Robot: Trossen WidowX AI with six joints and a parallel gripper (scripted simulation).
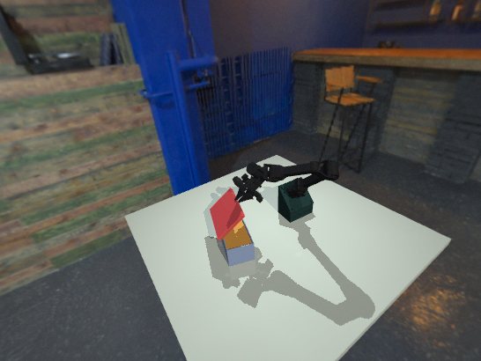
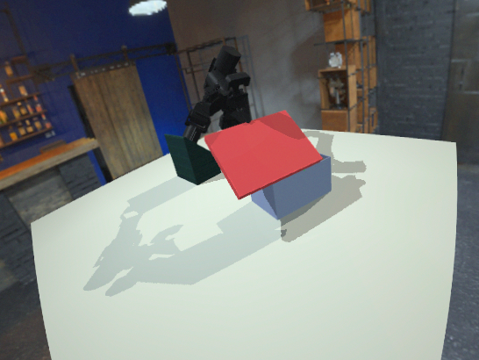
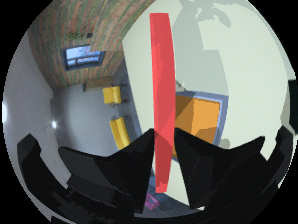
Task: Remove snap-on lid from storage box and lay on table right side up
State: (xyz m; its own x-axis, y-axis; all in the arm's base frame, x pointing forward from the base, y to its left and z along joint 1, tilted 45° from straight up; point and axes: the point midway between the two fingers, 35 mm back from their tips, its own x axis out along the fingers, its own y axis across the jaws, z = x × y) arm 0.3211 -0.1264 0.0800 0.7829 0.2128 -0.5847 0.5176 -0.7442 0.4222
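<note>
Now: gripper tip 60 mm short of the red lid, 50 mm above it and 20 mm to the left of it. The rest, counted from my gripper tip: storage box 180 mm below, 70 mm ahead, 60 mm to the left.
</note>
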